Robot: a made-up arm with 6 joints. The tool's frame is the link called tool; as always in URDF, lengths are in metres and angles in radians. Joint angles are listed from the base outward.
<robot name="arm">
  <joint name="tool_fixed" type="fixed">
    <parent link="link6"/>
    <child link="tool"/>
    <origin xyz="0 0 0" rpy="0 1.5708 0"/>
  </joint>
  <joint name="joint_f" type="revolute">
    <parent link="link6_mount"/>
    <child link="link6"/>
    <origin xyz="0 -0.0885 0" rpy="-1.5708 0 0"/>
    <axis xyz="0 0 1"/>
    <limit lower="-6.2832" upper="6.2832"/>
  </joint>
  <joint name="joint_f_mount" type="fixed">
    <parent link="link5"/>
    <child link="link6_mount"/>
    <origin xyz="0 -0.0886 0" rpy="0 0 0"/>
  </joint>
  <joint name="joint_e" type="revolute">
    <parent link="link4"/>
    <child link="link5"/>
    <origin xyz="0 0 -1.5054" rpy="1.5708 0 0"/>
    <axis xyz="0 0 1"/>
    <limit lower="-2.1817" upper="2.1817"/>
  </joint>
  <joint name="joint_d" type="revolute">
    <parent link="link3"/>
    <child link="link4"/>
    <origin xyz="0 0.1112 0" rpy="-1.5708 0 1.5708"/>
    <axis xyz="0 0 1"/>
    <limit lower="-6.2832" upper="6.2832"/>
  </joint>
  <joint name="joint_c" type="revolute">
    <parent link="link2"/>
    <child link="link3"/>
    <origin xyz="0 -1.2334 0" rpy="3.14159 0 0"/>
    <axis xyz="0 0 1"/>
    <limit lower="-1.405" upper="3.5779"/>
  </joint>
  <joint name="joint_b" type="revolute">
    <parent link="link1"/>
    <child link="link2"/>
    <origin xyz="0.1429 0 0" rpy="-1.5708 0 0"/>
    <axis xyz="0 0 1"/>
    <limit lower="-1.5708" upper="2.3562"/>
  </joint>
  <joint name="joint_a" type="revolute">
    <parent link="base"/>
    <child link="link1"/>
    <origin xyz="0 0 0.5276" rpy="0 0 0"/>
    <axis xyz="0 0 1"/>
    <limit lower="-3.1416" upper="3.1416"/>
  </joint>
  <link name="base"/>
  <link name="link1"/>
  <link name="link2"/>
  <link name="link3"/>
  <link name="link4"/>
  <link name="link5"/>
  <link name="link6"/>
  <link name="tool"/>
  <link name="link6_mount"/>
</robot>
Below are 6 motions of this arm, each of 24 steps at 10 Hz.
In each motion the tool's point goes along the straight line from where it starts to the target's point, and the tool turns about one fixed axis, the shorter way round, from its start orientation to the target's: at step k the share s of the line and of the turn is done. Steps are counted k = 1, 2, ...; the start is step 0. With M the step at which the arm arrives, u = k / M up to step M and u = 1 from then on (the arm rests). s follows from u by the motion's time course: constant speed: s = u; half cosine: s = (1 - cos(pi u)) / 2; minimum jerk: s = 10 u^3 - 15 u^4 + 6 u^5.
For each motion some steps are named. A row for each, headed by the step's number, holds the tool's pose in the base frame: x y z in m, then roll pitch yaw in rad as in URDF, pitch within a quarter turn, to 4 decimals.
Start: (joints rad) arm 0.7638 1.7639 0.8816 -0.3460 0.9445 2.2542
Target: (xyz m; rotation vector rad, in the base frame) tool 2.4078 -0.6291 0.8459 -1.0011 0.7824 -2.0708
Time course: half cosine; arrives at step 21
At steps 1, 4, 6, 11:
1: 1.8897 1.7264 -0.7861 -2.0372 -0.0393 0.4740
4: 1.9321 1.5338 -0.6527 -2.0313 -0.1498 0.3085
6: 1.9849 1.2937 -0.4863 -1.9975 -0.2836 0.0954
11: 2.1668 0.4668 0.0866 -1.6315 -0.6153 -0.7882

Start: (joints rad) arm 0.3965 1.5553 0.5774 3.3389 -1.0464 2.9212
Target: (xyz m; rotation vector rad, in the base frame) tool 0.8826 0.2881 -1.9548 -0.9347 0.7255 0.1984
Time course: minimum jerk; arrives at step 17
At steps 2, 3, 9, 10, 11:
2: 2.2605 0.9775 -0.6471 0.0997 -0.0451 0.5642
3: 2.2216 0.9580 -0.6841 0.0773 -0.0162 0.5572
9: 1.5042 0.5991 -1.3649 -0.4078 0.4643 0.2977
10: 1.3547 0.5243 -1.5068 -0.5394 0.5436 0.2046
11: 1.2175 0.4556 -1.6370 -0.6731 0.6059 0.1049

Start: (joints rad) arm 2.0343 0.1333 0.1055 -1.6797 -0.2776 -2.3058
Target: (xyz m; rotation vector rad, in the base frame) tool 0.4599 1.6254 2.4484 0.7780 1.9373 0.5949
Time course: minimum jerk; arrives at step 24
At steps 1, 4, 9, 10, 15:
1: -0.9297 1.7540 1.8203 -2.2954 -0.0026 2.3105
4: -0.8813 1.7495 1.8422 -2.3535 0.0211 2.3228
9: -0.5480 1.7187 1.9929 -2.7505 0.1978 2.3691
10: -0.4487 1.7095 2.0378 -2.8700 0.2525 2.3689
15: 0.0772 1.6608 2.2754 2.7308 0.5149 2.2482

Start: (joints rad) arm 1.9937 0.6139 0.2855 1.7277 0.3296 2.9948
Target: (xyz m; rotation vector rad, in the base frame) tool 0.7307 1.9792 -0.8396 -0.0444 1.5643 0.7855
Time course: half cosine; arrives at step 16
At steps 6, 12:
6: -0.5110 2.1520 0.4965 1.6553 0.5944 2.2739
12: 0.4677 2.0158 -0.5566 1.5236 0.9987 2.0755

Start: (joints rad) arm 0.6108 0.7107 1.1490 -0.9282 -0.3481 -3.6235
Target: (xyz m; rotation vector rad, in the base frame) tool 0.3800 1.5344 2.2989 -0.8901 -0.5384 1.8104
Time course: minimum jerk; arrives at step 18
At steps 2, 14, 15, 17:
2: 1.9443 1.4342 2.2405 -1.8155 -0.2050 0.9012
14: 0.5009 1.5267 2.2944 -0.9343 0.3294 1.7210
15: 0.4362 1.5308 2.2968 -0.8850 0.3331 1.7680
17: 0.3825 1.5342 2.2988 -0.8439 0.3344 1.8072

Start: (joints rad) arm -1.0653 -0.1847 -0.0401 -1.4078 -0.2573 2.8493
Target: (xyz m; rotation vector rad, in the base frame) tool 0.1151 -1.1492 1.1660 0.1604 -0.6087 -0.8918
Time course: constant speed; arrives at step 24
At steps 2, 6, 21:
2: 0.7380 -1.3277 2.0079 -1.3227 -0.1349 -0.7972
6: 0.6247 -1.2952 1.8548 -1.0213 -0.2110 -0.7879
21: 0.2000 -1.1735 1.2808 0.1759 -0.4323 -0.9575

